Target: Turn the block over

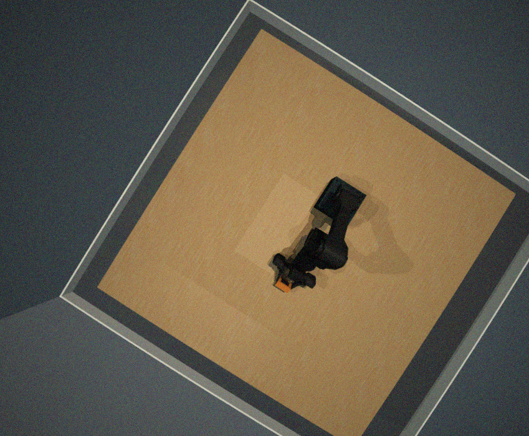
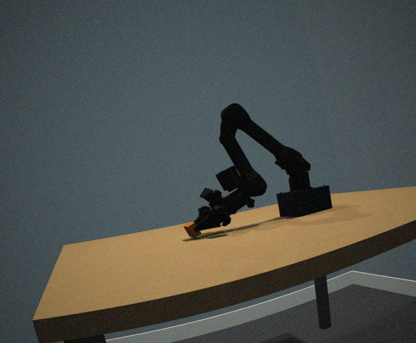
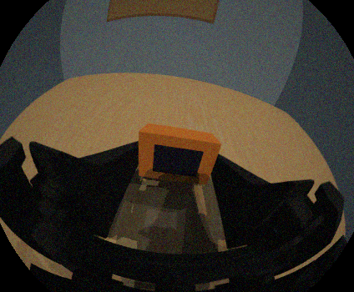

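My gripper tip is now 1 cm past the orange-brown block.
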